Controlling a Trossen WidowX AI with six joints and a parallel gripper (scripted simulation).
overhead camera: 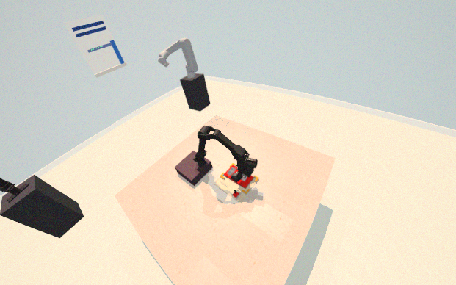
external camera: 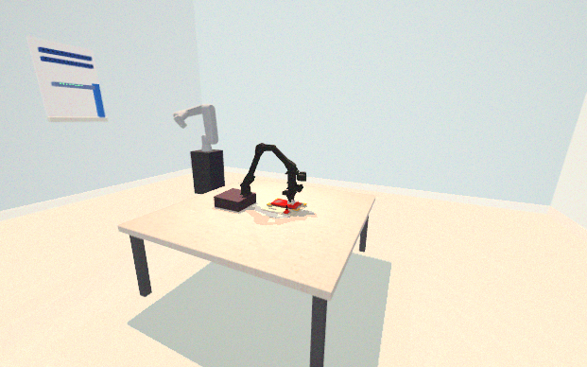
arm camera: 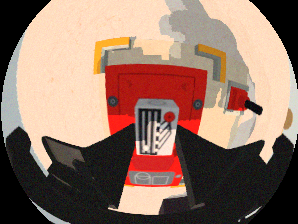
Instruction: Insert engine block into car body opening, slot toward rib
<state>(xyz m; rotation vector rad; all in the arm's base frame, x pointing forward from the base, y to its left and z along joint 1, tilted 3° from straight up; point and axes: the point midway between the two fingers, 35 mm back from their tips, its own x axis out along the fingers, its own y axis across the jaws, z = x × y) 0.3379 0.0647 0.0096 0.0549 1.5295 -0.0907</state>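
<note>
Right now my gripper tip is 1 cm above the grey engine block.
</note>
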